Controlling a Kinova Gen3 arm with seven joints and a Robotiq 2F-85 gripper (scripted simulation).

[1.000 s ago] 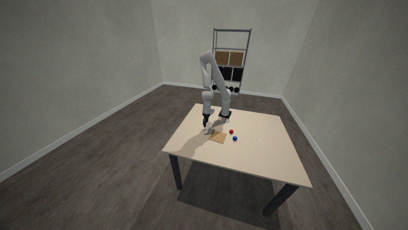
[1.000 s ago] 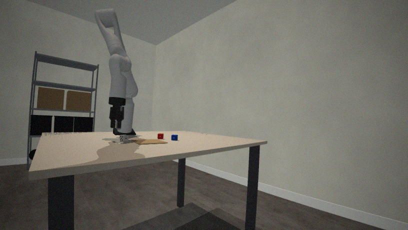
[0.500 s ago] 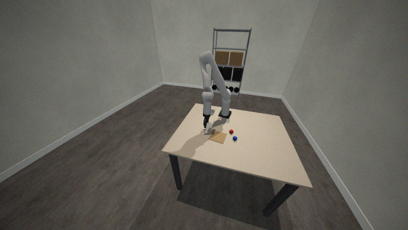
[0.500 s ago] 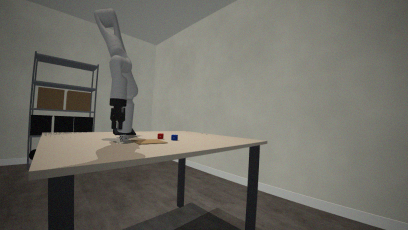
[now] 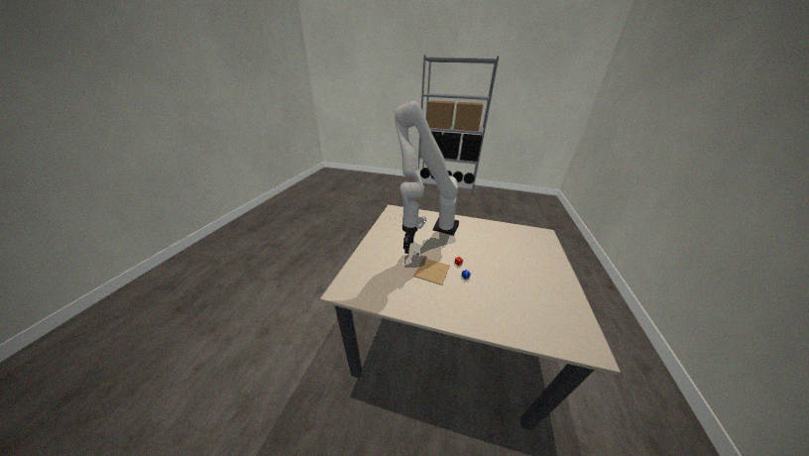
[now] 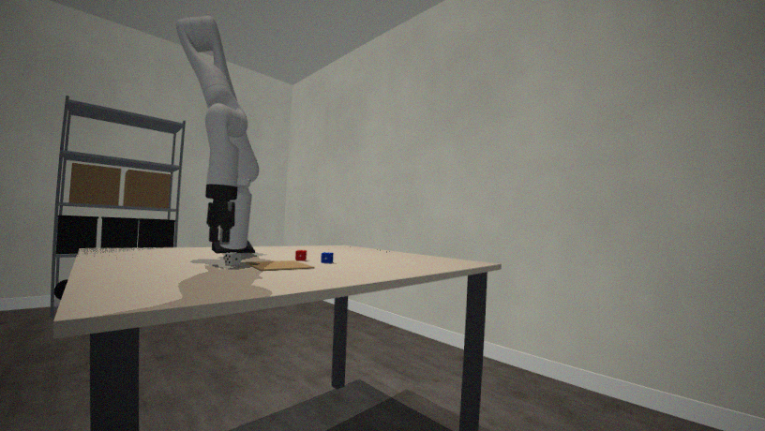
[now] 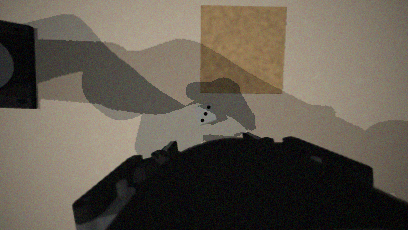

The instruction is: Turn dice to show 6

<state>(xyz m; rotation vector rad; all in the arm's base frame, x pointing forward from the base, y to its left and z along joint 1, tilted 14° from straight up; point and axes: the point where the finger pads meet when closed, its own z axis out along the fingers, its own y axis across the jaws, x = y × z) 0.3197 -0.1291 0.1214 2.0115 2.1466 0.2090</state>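
My gripper is now 4 cm to the right of the white die and 5 cm above it. Also, from my hand: tan mat: 6 cm ahead, 14 cm to the left, 6 cm below; blue die: 5 cm ahead, 30 cm to the left, 5 cm below; red die: 3 cm behind, 25 cm to the left, 5 cm below.
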